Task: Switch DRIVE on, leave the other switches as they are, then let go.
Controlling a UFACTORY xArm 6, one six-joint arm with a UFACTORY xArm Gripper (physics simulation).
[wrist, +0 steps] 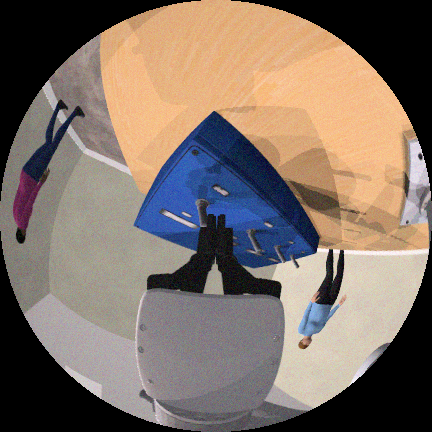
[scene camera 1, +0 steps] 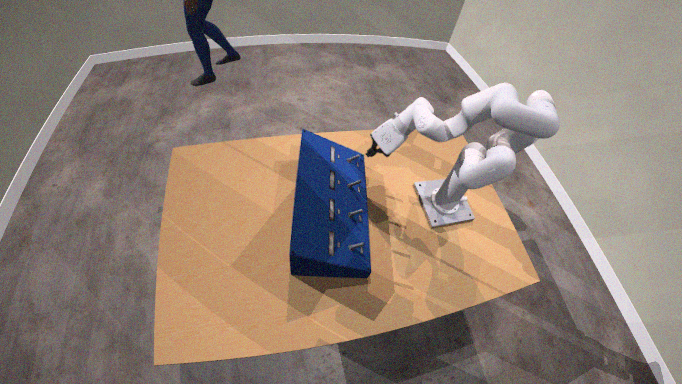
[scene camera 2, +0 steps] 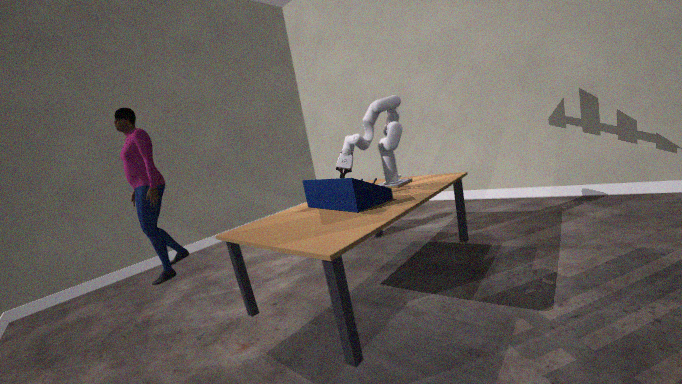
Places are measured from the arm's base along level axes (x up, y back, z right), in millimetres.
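Pixels of known places: gripper, between the fingertips: (wrist: 216,222) (scene camera 1: 367,155); arm's base, origin of its link: (scene camera 1: 444,201) (scene camera 2: 392,182).
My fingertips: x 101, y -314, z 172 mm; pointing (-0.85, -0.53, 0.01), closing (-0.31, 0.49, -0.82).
For each thing: its top centre in the pictures, then the offset to it from my fingertips. Level surfaces: height alone.
- end lever, centre of its top: (wrist: 197,228) (scene camera 1: 355,154) dy -52, dx +8, dz -1 mm
- second lever, centre of its top: (wrist: 251,251) (scene camera 1: 356,180) dy -72, dx +8, dz -119 mm
- wooden table, height of its surface: dx -122 mm
A blue sloped switch panel (scene camera 1: 312,225) (scene camera 2: 330,195) (wrist: 172,175) stands on the table. It carries several grey levers in a row, each with a pale name plate; no lettering is readable, so I cannot tell which is DRIVE. My gripper (scene camera 1: 369,154) (scene camera 2: 342,176) (wrist: 216,222) is shut and empty. It is close to the end lever (scene camera 1: 354,159) (wrist: 202,206), at the far end of the row in scene camera 1. In the wrist view the fingertips overlap this lever's lower part; contact is unclear. A second lever (scene camera 1: 354,184) (wrist: 255,241) is beside it.
The panel stands on a wooden table (scene camera 1: 210,300) (scene camera 2: 280,230) (wrist: 310,60). The arm's base plate (scene camera 1: 452,220) (wrist: 412,192) is on the lever side of the panel. A person in pink (scene camera 2: 137,160) (wrist: 30,192) and a person in light blue (wrist: 316,317) stand off the table.
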